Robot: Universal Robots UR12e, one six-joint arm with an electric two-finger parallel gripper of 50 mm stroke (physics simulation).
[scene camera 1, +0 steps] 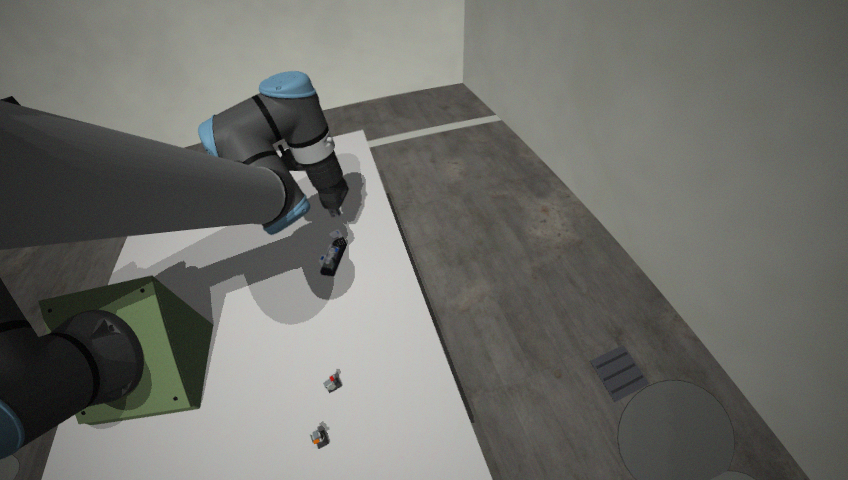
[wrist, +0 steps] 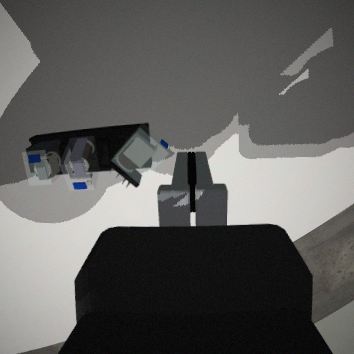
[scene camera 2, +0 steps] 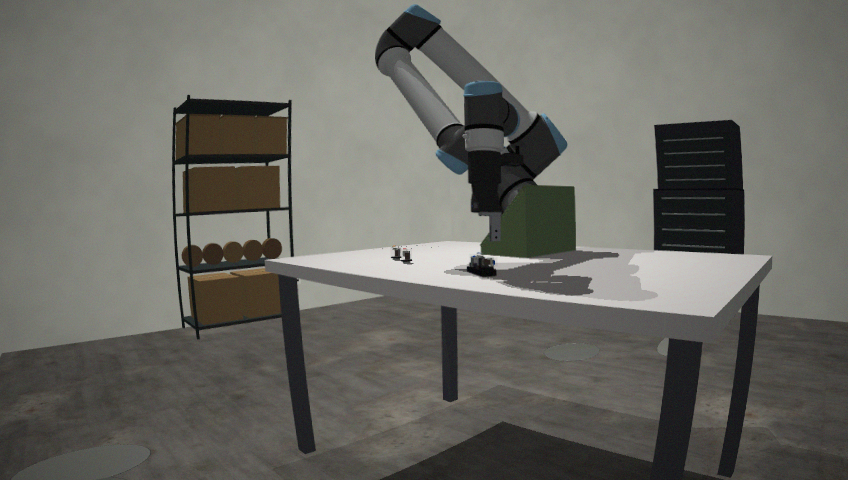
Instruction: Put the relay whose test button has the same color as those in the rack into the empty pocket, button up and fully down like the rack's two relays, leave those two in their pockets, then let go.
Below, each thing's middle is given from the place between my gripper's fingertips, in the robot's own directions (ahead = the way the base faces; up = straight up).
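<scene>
Black rack [wrist: 109,139]: my hand 8 cm left of it, 2 cm past it, 7 cm above it.
</scene>
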